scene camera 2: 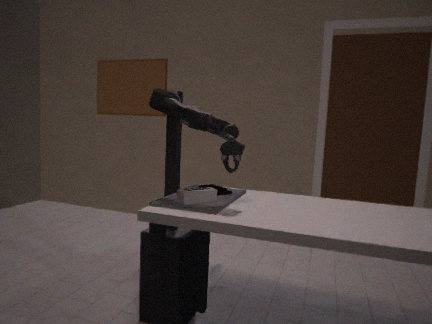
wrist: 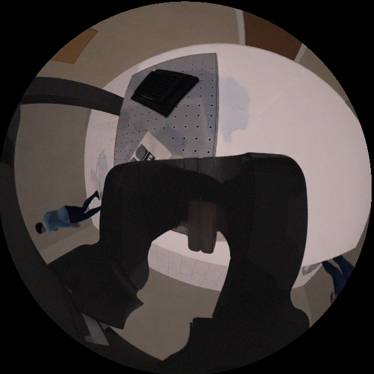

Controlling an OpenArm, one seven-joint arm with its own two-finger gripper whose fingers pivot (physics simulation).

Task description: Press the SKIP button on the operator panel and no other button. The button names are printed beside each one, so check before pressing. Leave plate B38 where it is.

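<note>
The white operator panel [scene camera 2: 197, 195] [wrist: 161, 142] sits on the grey perforated board. In the wrist view one end of it shows, with a grey button [wrist: 142, 151] and part of a black label beside it; the gripper hides the rest of the panel and most of the label. A black plate-like object with a gridded top [scene camera 2: 223, 190] [wrist: 166, 90] lies on the board behind the panel; no B38 marking is readable. My gripper [scene camera 2: 231, 170] [wrist: 205, 206] is shut, with its fingertips together and pointing down, well above the table and apart from the panel.
The grey perforated board [scene camera 2: 167, 201] [wrist: 202, 120] lies at one end of the long white table [scene camera 2: 320, 215] [wrist: 300, 135]. The arm's dark post [scene camera 2: 173, 150] stands behind the board. A person in blue [wrist: 56, 220] shows at the left of the wrist view.
</note>
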